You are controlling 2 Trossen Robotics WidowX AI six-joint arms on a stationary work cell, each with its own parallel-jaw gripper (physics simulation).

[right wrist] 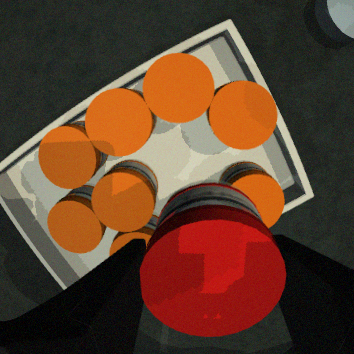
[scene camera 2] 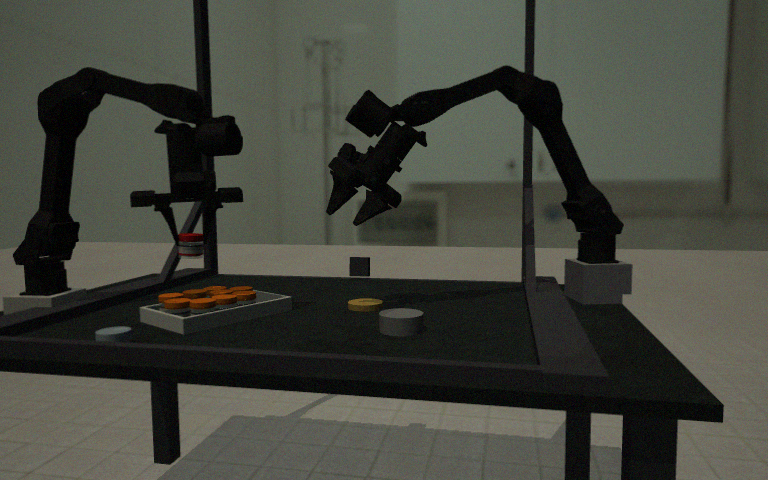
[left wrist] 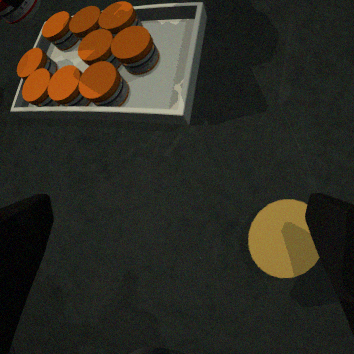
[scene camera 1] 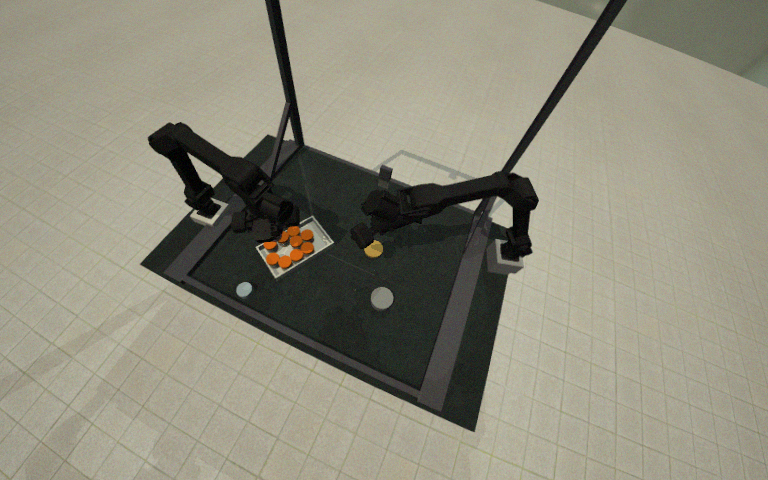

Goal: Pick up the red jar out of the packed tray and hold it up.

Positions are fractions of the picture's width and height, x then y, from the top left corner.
In view: the left gripper (scene camera 2: 0.44,0.46), the right gripper (scene camera 2: 0.25,0.51) and a red jar (right wrist: 0.60,0.76).
The left gripper is seen too in the left wrist view (left wrist: 0.51,0.59) and in scene camera 1 (scene camera 1: 0.47,0.48). The right gripper is seen too in the right wrist view (right wrist: 0.59,0.70) and in scene camera 1 (scene camera 1: 0.36,0.49).
